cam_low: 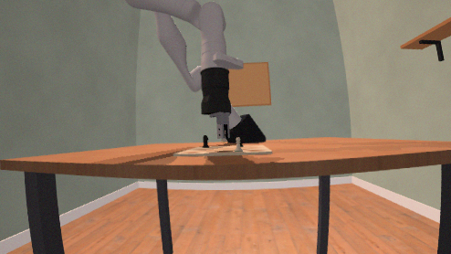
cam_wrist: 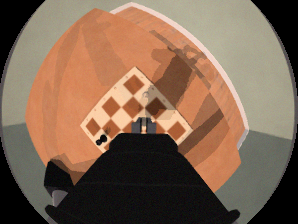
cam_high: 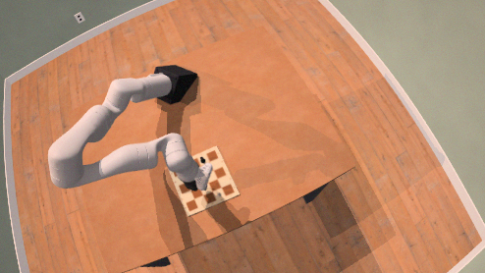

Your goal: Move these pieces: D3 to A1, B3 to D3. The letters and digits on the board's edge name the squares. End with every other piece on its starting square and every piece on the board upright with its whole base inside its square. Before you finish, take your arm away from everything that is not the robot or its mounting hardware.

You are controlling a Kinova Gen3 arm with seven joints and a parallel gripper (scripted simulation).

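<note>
Right now the chessboard is 4 cm behind my hand, 1 cm to the left of it and 5 cm below it.
</note>
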